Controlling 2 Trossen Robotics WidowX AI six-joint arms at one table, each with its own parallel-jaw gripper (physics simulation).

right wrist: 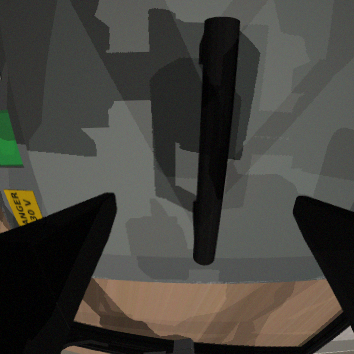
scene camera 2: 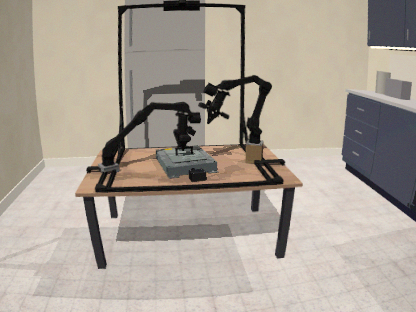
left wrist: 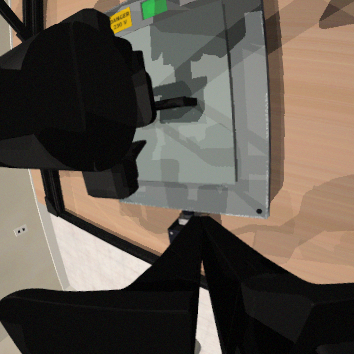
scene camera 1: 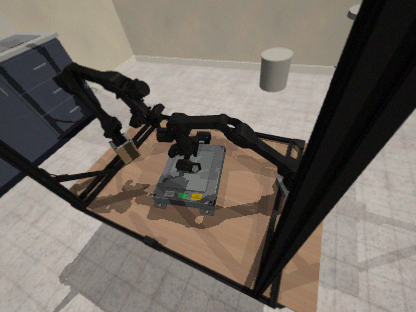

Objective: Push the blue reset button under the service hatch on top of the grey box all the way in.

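Note:
The grey box [scene camera 1: 215,177] [scene camera 2: 186,167] [left wrist: 254,125] lies on the table. Its service hatch [scene camera 1: 200,179] [left wrist: 210,150] [right wrist: 120,175] lies flat and shut on top. A black bar handle [right wrist: 216,135] stands on the hatch. The blue reset button does not show in any view. My right gripper [scene camera 1: 189,167] [scene camera 2: 184,152] [right wrist: 206,203] is open and empty, low over the hatch, with its fingers apart on both sides of the handle in the right wrist view. My left gripper [scene camera 1: 154,122] [scene camera 2: 209,121] [left wrist: 199,223] is shut and empty, high above the table, away from the box.
The box carries a green label [scene camera 1: 183,196] [left wrist: 154,8] [right wrist: 10,142] and a yellow danger label [scene camera 1: 196,197] [left wrist: 121,20] [right wrist: 25,205] along one edge. A small black device [scene camera 1: 203,136] [scene camera 2: 197,174] stands close beside the box. Black frame bars border the table.

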